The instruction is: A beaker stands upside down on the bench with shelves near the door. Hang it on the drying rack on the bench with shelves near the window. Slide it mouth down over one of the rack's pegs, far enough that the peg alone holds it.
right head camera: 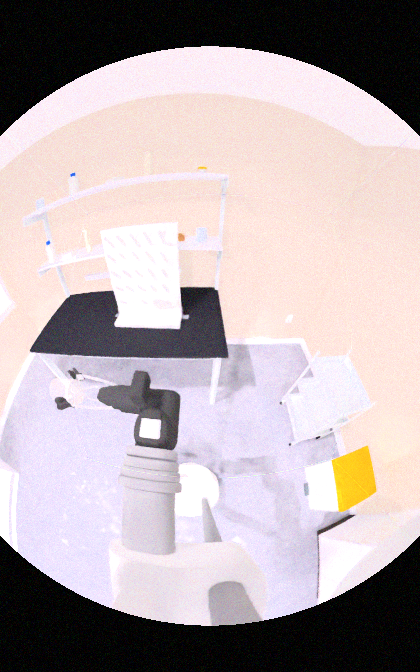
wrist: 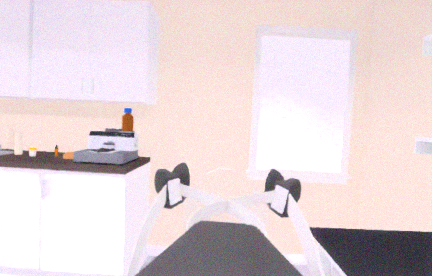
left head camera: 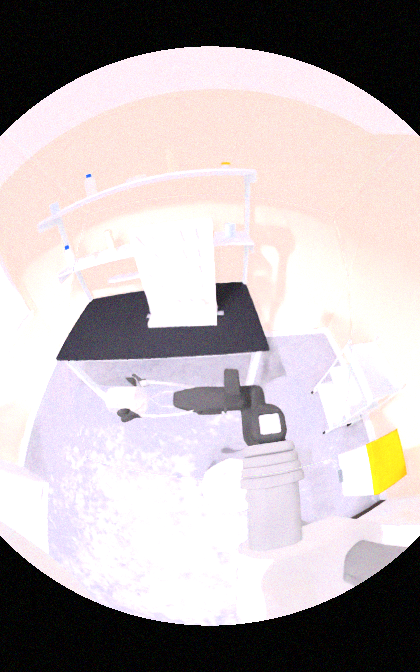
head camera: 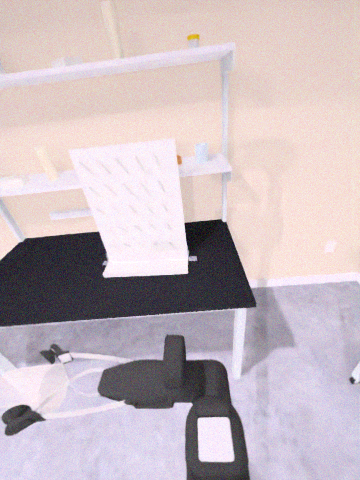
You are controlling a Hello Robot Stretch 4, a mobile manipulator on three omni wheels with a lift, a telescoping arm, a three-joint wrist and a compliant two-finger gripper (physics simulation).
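Frame: origin at the robot's base, x ahead, y left, z up, level; centimetres.
Seen in the pictures: gripper, fingertip midpoint: (wrist: pixel 227 180) (head camera: pixel 24 383).
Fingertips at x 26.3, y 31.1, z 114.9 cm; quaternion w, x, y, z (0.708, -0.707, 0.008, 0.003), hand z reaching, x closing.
A point is followed by its place in that frame.
The drying rack (head camera: pixel 140 212) @[x 106.4, y 27.4, z 105.3 cm] (left head camera: pixel 180 280) (right head camera: pixel 146 275) is a tall white board with rows of slanted pegs, standing on the black-topped bench (head camera: pixel 215 287) @[x 83.7, y -6.5, z 73.5 cm] (left head camera: pixel 110 337) (right head camera: pixel 200 332) with shelves. My gripper (head camera: pixel 39 386) (left head camera: pixel 131 397) (right head camera: pixel 69 388) (wrist: pixel 227 180) @[x 26.3, y 31.1, z 114.9 cm] points left along the bench's front edge, apart from the rack. It is shut on the pale, see-through beaker (head camera: pixel 52 384) @[x 26.4, y 26.5, z 114.0 cm] (left head camera: pixel 119 399) (right head camera: pixel 65 391), which sits between the two dark fingertips. In the wrist view the beaker is very faint. Which way its mouth faces is hard to tell.
Shelves (head camera: pixel 210 166) @[x 123.8, y -9.1, z 119.2 cm] (left head camera: pixel 240 238) (right head camera: pixel 210 246) with bottles and a light-blue cup rise behind the rack. A white cart (right head camera: pixel 345 400) and a yellow-and-white box (left head camera: pixel 387 462) (right head camera: pixel 355 477) stand at the right. The wrist view shows a dark-topped counter (wrist: pixel 125 166) @[x -41.1, y 178.0, z 88.6 cm] and a window (wrist: pixel 302 105) @[x 91.4, y 237.3, z 140.4 cm].
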